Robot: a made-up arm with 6 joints. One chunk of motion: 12 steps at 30 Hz.
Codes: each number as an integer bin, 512 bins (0 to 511) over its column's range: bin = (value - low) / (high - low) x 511, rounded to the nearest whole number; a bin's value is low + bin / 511 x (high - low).
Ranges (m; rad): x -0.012..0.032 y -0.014..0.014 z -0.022..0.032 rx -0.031..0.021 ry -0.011..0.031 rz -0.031..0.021
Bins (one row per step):
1: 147 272 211 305 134 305
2: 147 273 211 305 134 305
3: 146 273 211 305 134 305
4: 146 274 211 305 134 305
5: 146 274 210 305 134 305
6: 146 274 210 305 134 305
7: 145 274 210 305 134 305
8: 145 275 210 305 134 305
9: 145 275 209 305 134 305
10: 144 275 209 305 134 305
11: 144 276 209 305 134 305
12: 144 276 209 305 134 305
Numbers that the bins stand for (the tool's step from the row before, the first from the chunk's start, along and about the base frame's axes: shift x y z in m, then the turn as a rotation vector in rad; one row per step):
1: 0.00066 0.00090 0.00030 0.00004 0.00001 0.00004
2: 0.00066 0.00096 0.00030 0.00004 0.00001 0.00004
3: 0.00057 0.00096 0.00030 0.00004 0.00001 0.00004
4: 0.00057 0.00101 0.00030 0.00004 0.00001 0.00004
5: 0.00057 0.00101 0.00019 0.00004 0.00001 0.00004
6: 0.00057 0.00101 0.00019 0.00004 0.00001 0.00004
7: 0.00049 0.00101 0.00019 0.00004 0.00001 0.00004
8: 0.00049 0.00107 0.00019 0.00004 0.00001 0.00004
9: 0.00049 0.00107 0.00009 0.00004 0.00001 0.00004
10: 0.00040 0.00107 0.00009 0.00004 0.00001 0.00004
11: 0.00040 0.00112 0.00009 0.00004 0.00001 0.00004
12: 0.00040 0.00112 0.00009 0.00004 0.00001 0.00004

